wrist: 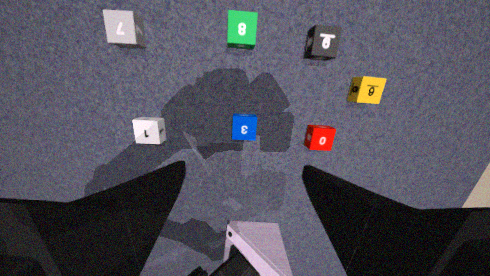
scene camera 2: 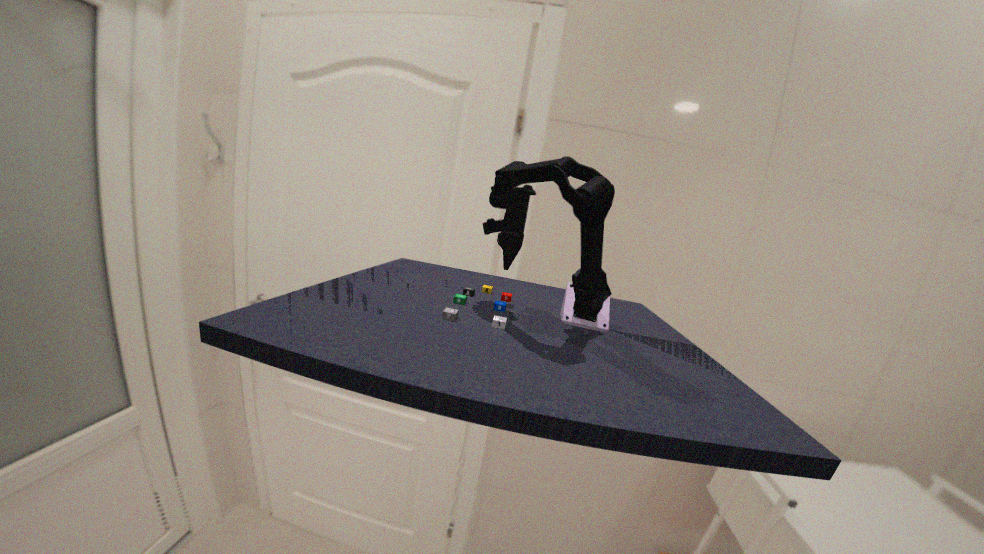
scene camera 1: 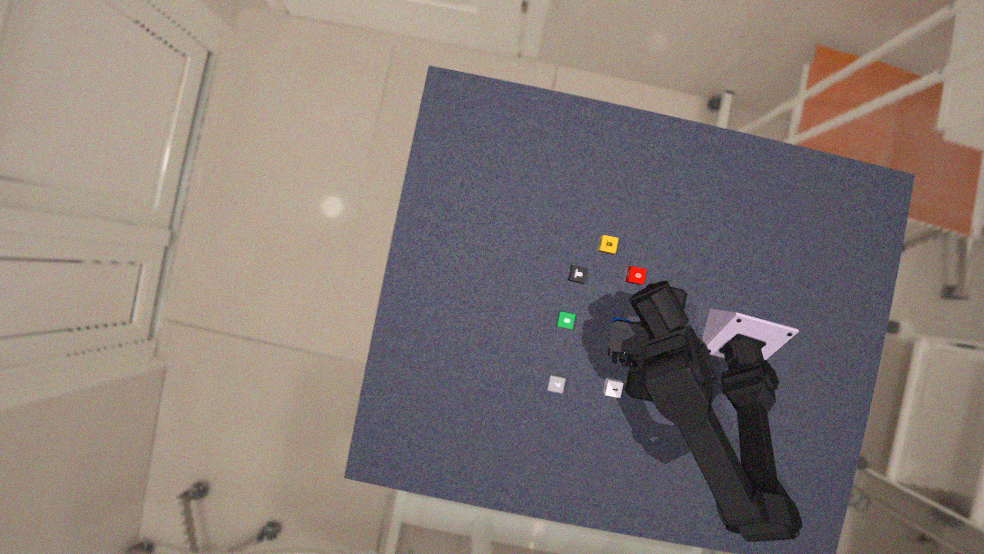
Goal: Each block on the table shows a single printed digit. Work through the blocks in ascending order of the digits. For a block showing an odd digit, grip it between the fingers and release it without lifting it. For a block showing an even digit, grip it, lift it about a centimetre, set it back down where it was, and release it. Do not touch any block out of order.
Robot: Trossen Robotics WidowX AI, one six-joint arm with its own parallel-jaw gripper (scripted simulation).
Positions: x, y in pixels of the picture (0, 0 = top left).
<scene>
gripper: wrist; scene camera 2 506, 267; scene camera 1
same spot on gripper: (wrist: 122, 223) = (scene camera 1: 637, 364)
</scene>
